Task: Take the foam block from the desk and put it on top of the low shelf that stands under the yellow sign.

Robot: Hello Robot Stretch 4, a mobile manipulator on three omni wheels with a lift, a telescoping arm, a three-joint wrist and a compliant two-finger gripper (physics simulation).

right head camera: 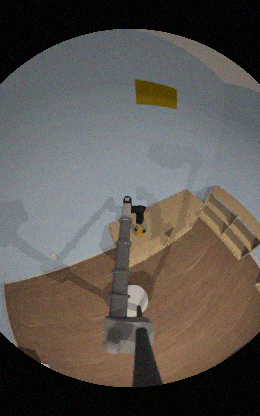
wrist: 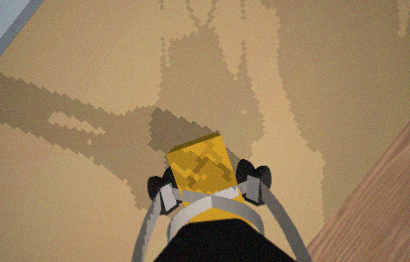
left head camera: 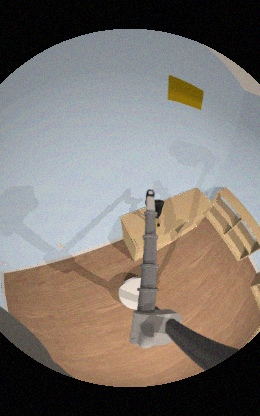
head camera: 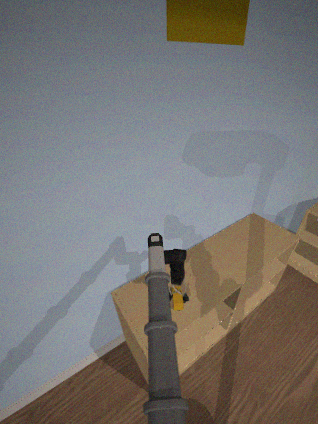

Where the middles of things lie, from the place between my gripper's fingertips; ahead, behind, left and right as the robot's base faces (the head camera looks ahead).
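Labels:
The yellow foam block [wrist: 202, 165] is 2 cm above my hand. I can see the yellow sign [right head camera: 146, 92] as well, and counted from my hand it is 113 cm above, 41 cm ahead and 17 cm to the right.

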